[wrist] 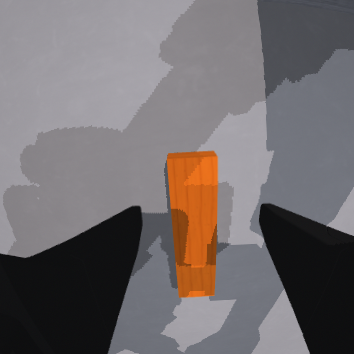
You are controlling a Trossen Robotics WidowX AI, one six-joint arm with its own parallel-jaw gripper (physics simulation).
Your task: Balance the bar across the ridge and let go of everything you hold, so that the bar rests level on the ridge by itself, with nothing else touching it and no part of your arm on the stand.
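Places are measured from the arm's base along level axes (x ahead, y left, z up), in centimetres.
Pixels of known places: gripper, between the fingertips: point(200, 213).
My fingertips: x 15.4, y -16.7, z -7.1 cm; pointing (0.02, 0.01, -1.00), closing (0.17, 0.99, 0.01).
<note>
Behind a point stands the place of what it marks.
The orange wooden bar point(198, 225) @(x 19.0, y -17.0, z -11.5 cm) lies lengthwise, from the middle of the wrist view down to near its lower edge. Its far end face shows as a thin strip, and shadows cross its top. My gripper point(200, 213) @(x 15.4, y -16.7, z -7.1 cm) is open, with one black finger to the left of the bar and one to the right in the view. A clear gap shows between the bar and each finger. The bar appears to be below the fingertips. The ridge and the stand cannot be made out. Whether the bar is level, and what bears it, cannot be told from this view.
A pale grey surface point(65, 65) @(x 5.7, y -24.1, z -13.2 cm) fills the upper left, with broad shadows of the arm across it. Its edge runs down the right side, and a blue-grey surface point(312, 115) @(x 12.7, y -7.0, z -13.2 cm) lies beyond it. A dark band shows at the top right corner.
</note>
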